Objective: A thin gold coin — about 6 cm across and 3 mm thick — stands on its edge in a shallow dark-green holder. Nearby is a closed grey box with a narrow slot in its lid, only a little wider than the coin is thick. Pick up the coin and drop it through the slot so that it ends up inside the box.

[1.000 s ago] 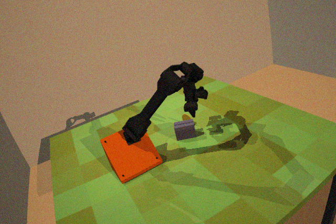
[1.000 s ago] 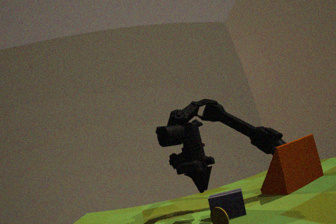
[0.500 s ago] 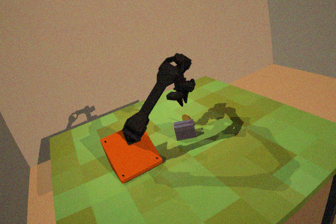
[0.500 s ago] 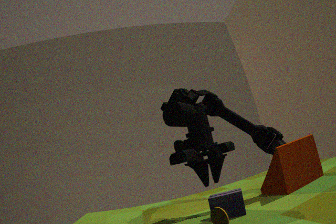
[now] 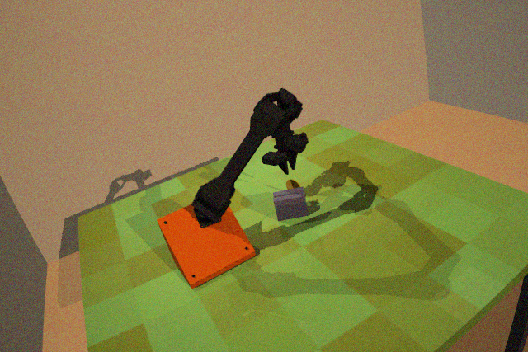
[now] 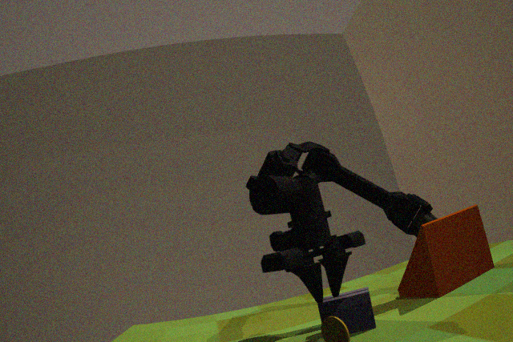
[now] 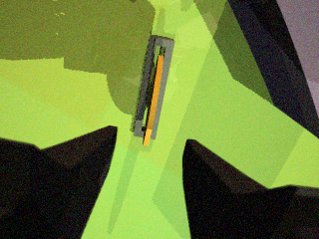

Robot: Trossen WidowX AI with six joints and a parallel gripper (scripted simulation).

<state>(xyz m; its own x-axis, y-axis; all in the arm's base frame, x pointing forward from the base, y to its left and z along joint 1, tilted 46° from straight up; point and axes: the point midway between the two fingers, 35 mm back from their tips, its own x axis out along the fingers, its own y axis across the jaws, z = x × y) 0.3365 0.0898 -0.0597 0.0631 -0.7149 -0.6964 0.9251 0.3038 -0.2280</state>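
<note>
Now: gripper tip 60 mm above the gold coin.
</note>
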